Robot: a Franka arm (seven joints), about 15 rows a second.
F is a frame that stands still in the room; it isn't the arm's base.
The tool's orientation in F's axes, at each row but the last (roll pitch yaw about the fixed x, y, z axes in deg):
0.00 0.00 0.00
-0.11 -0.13 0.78
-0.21 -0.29 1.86
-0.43 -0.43 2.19
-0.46 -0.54 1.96
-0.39 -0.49 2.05
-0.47 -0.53 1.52
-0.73 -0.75 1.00
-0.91 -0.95 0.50
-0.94 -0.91 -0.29
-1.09 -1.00 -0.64
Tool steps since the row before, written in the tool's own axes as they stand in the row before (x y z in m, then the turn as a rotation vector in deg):
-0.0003 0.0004 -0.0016 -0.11 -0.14 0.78
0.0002 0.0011 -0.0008 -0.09 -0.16 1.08
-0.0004 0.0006 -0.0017 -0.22 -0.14 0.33
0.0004 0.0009 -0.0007 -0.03 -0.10 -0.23
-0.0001 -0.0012 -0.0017 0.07 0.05 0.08
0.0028 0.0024 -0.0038 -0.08 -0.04 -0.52
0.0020 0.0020 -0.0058 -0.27 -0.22 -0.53
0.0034 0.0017 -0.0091 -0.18 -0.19 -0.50
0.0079 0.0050 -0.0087 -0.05 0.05 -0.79
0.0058 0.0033 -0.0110 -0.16 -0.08 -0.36
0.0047 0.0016 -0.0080 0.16 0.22 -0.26
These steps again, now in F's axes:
-0.0003 0.0004 -0.0016 -0.11 -0.14 0.78
0.0002 0.0011 -0.0008 -0.09 -0.16 1.08
-0.0004 0.0006 -0.0017 -0.22 -0.15 0.33
0.0004 0.0009 -0.0007 -0.02 -0.10 -0.23
0.0000 -0.0012 -0.0017 0.07 0.05 0.08
0.0027 0.0025 -0.0038 -0.07 -0.05 -0.52
0.0020 0.0020 -0.0058 -0.26 -0.23 -0.53
0.0035 0.0016 -0.0091 -0.17 -0.20 -0.50
0.0080 0.0049 -0.0086 -0.04 0.04 -0.79
0.0060 0.0031 -0.0110 -0.15 -0.09 -0.36
0.0049 0.0014 -0.0079 0.17 0.21 -0.26

